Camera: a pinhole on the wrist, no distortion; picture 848 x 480 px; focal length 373.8 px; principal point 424.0 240.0 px. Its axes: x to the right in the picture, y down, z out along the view. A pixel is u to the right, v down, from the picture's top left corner.
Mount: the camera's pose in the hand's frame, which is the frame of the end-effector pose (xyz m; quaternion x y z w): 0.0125 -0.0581 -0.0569 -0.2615 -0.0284 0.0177 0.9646
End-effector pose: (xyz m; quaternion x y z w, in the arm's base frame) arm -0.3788 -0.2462 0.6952 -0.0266 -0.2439 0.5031 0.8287
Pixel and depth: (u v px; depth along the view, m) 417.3 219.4 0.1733
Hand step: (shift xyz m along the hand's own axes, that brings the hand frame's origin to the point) -0.0015 0.0208 0.0971
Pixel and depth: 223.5 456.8 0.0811
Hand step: -0.0370 0.0212 -0.0128
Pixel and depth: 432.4 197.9 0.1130
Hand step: 0.0080 -0.0121 0.0470
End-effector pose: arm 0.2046 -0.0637 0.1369 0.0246 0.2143 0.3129 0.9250
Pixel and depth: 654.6 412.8 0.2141
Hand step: 0.1287 0.1415 0.0836
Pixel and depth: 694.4 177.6 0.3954
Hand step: 0.2738 0.0981 0.3302
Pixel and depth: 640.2 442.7 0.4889
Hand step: 0.2582 0.4306 0.2432
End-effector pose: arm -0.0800 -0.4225 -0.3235 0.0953 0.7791 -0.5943 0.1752
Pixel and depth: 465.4 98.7 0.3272
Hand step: 0.0301 0.0017 0.2892
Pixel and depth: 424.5 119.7 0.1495
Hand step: 0.0041 -0.0243 0.0962
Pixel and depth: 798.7 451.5 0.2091
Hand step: 0.2060 0.1595 0.0730
